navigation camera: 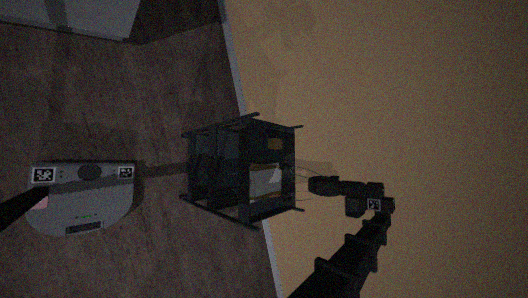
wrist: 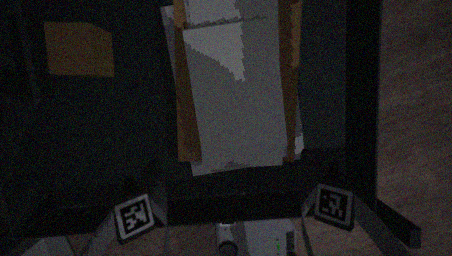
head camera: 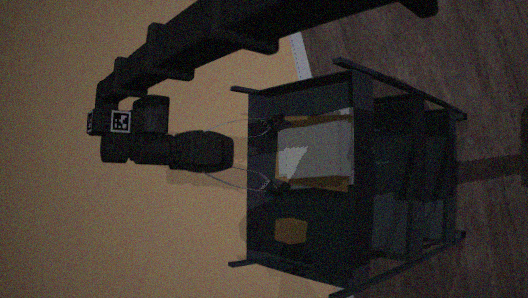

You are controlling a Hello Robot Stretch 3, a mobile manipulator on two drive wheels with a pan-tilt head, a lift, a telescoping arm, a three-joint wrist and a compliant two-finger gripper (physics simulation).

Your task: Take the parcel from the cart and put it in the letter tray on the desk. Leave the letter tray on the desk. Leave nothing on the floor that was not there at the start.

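Places are measured from the robot's base along level axes (x ahead, y left, z up), in metres.
Where they show: gripper, fingertip midpoint: [navigation camera: 280,181] [head camera: 288,155]; robot's base at its link origin: [navigation camera: 89,171].
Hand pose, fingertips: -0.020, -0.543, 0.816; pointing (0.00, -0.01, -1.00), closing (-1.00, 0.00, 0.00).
Observation:
Each offset is from my fingertips to the centre of the thing, as dx, dy, dz. "*": to the spot under its first point.
The parcel, a small orange-brown box {+0.171, -0.121, -0.127} [head camera: 290,230] [navigation camera: 275,143] [wrist: 80,50], sits on the top shelf of the dark cart [head camera: 320,215] [wrist: 125,125]. Beside it lies a stack of papers with brown edges {* -0.016, -0.035, -0.128} [head camera: 320,150] [navigation camera: 264,183] [wrist: 240,110]. My gripper [head camera: 279,155] [navigation camera: 288,181] [wrist: 231,173] is open, with its fingertips far apart around the wall-side end of the stack in the head view. The parcel is off to one side, outside the fingers. The fingertips are dark, so their exact height over the shelf is unclear. The letter tray does not show.
The cart has lower shelves and stands near the tan wall [head camera: 75,225] [navigation camera: 425,100]. My wheeled base [navigation camera: 90,200] [wrist: 265,235] is on the wood floor on the cart's other side. A pale grey surface [navigation camera: 95,15], possibly the desk, shows at the navigation view's top left.

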